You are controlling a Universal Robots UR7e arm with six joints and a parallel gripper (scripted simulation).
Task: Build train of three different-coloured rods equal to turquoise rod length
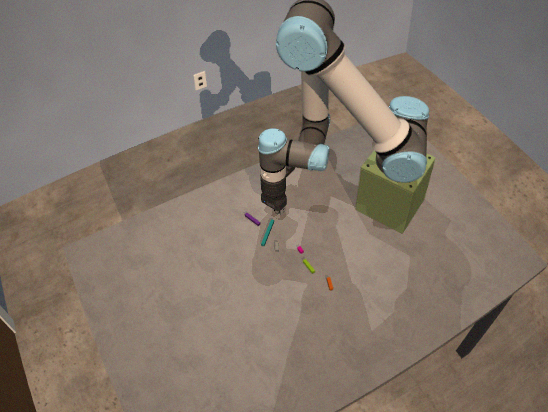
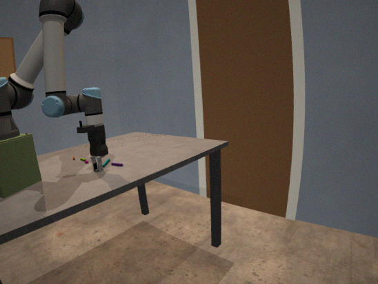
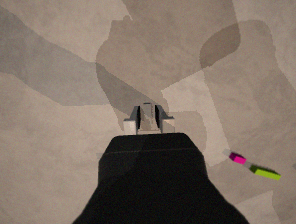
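The magenta rod is 40 mm ahead of my hand, 170 mm to the left of it and 10 mm below it. Also, from my hand: turquoise rod 80 mm ahead, 50 mm to the left, 10 mm below; then purple rod 90 mm ahead, 20 mm to the right, 10 mm below; then lime rod 60 mm ahead, 230 mm to the left, 10 mm below.
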